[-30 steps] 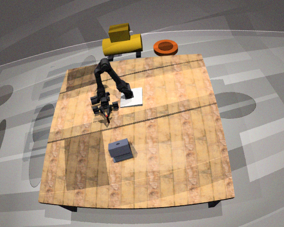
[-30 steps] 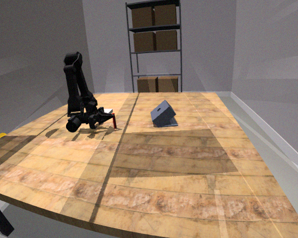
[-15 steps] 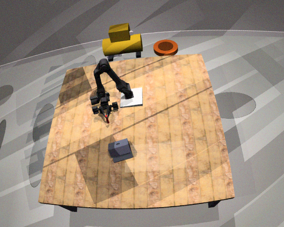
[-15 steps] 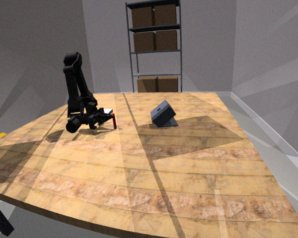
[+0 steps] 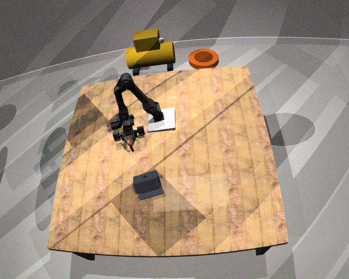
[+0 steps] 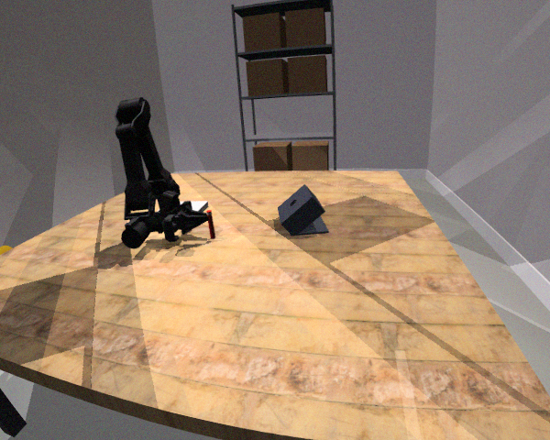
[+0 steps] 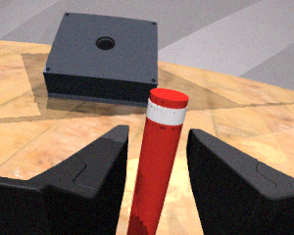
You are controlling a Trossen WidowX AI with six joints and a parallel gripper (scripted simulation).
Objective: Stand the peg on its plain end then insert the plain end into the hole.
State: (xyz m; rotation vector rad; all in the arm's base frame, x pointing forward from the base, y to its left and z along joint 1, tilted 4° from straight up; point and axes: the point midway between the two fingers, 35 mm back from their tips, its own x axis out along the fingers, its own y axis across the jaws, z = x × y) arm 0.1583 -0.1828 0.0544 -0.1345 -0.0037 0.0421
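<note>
The red peg is 1 cm below my gripper tip. Also, from my gripper tip: sloped blue-grey panel (25 cm ahead, 6 cm to the left, 1 cm below).
</note>
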